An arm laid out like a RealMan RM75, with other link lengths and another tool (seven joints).
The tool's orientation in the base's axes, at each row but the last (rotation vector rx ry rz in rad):
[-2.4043, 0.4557, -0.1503]
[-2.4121, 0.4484, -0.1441]
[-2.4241, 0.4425, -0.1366]
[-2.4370, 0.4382, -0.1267]
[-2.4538, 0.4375, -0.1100]
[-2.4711, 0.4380, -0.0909]
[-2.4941, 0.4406, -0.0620]
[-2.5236, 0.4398, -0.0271]
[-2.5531, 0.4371, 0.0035]
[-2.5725, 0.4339, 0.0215]
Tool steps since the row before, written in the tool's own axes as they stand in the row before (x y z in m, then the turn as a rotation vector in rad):
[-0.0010, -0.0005, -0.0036, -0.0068, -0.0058, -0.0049]
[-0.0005, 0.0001, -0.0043, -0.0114, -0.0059, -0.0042]
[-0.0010, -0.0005, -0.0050, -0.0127, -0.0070, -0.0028]
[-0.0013, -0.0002, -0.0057, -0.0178, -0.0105, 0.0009]
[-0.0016, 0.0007, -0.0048, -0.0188, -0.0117, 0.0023]
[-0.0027, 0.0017, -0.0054, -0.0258, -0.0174, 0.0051]
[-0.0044, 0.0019, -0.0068, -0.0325, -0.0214, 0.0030]
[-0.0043, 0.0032, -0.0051, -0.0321, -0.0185, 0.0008]
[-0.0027, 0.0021, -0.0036, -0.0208, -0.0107, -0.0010]
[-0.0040, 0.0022, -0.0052, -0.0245, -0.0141, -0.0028]
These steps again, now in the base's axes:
[-0.0016, -0.0015, 0.0031, -0.0058, 0.0036, 0.0076]
[-0.0014, -0.0025, 0.0032, -0.0099, 0.0057, 0.0072]
[-0.0018, -0.0023, 0.0042, -0.0105, 0.0078, 0.0068]
[-0.0023, -0.0028, 0.0046, -0.0136, 0.0143, 0.0061]
[-0.0026, -0.0028, 0.0034, -0.0140, 0.0164, 0.0058]
[-0.0039, -0.0035, 0.0034, -0.0184, 0.0246, 0.0072]
[-0.0057, -0.0038, 0.0047, -0.0239, 0.0286, 0.0115]
[-0.0056, -0.0039, 0.0028, -0.0246, 0.0251, 0.0118]
[-0.0035, -0.0027, 0.0022, -0.0165, 0.0144, 0.0083]
[-0.0048, -0.0032, 0.0038, -0.0191, 0.0174, 0.0119]

